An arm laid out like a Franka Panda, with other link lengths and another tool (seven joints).
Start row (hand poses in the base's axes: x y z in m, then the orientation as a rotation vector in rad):
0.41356 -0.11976 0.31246 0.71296 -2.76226 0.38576
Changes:
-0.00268 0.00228 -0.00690 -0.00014 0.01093 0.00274
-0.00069 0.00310 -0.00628 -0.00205 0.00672 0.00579
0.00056 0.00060 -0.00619 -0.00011 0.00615 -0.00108
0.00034 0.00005 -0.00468 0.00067 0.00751 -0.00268
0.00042 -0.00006 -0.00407 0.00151 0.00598 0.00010
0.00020 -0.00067 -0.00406 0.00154 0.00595 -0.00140
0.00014 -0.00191 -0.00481 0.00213 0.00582 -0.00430
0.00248 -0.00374 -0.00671 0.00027 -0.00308 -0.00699
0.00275 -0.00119 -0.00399 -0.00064 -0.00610 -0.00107
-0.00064 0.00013 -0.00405 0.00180 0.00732 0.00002
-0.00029 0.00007 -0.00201 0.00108 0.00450 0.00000
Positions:
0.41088 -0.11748 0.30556 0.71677 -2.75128 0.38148
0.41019 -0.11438 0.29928 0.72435 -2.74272 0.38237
0.41075 -0.11378 0.29309 0.72280 -2.73721 0.37943
0.41109 -0.11373 0.28841 0.71921 -2.73114 0.37448
0.41151 -0.11379 0.28434 0.71971 -2.72609 0.36974
0.41171 -0.11446 0.28028 0.71814 -2.72146 0.36465
0.41185 -0.11637 0.27547 0.71271 -2.71792 0.35817
0.41433 -0.12011 0.26876 0.70313 -2.72272 0.35757
0.41708 -0.12130 0.26477 0.70152 -2.72849 0.36090
0.41644 -0.12117 0.26072 0.70198 -2.72226 0.35523
0.41615 -0.12110 0.25871 0.70223 -2.71842 0.35179

